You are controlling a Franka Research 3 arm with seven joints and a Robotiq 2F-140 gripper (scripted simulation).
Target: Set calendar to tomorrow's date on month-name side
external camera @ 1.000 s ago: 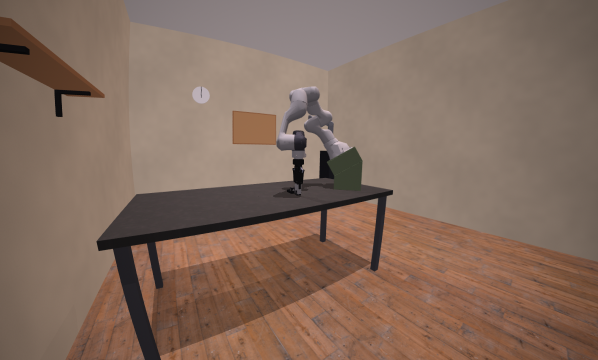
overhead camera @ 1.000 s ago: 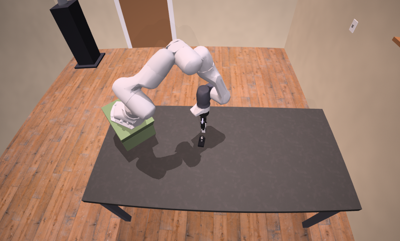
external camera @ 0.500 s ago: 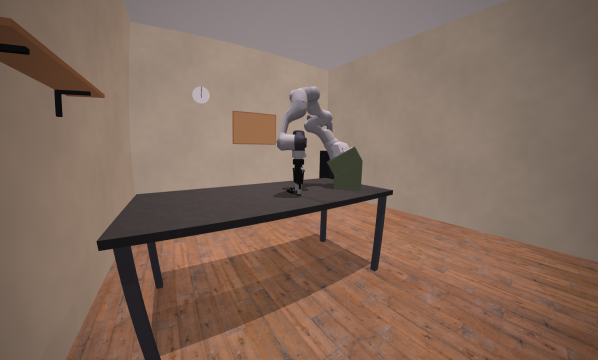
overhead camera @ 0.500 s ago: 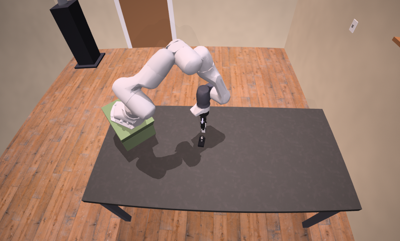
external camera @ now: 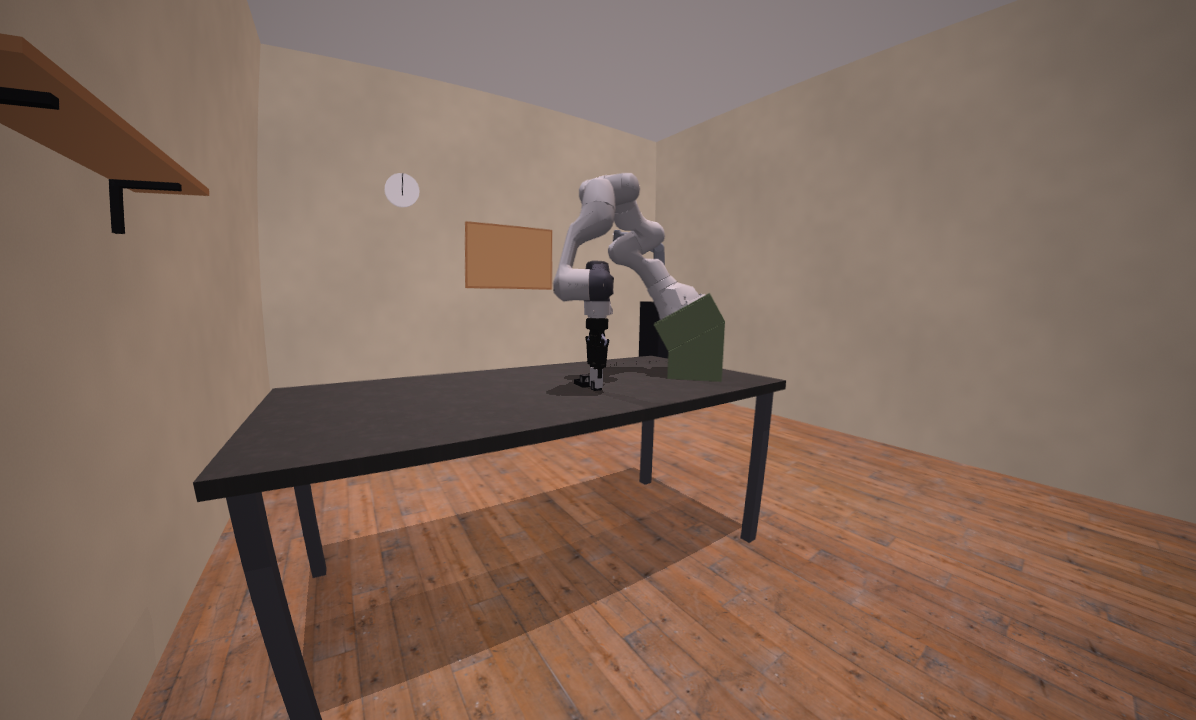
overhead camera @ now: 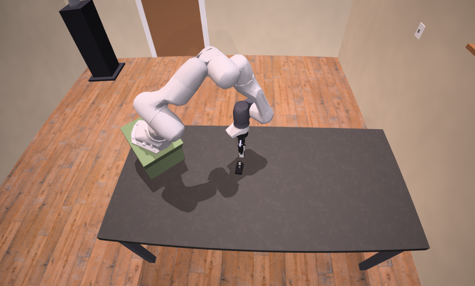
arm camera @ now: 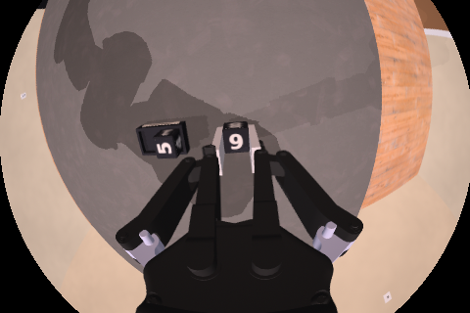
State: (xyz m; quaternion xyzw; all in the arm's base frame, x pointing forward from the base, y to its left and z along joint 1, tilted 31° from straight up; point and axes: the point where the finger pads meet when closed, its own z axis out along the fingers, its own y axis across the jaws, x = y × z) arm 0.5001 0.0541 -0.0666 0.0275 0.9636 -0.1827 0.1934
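Right now my hand is 30 mm above the dark date cube. Round my hand: black tray 100 mm to the right, 40 mm below, 20 mm behind.
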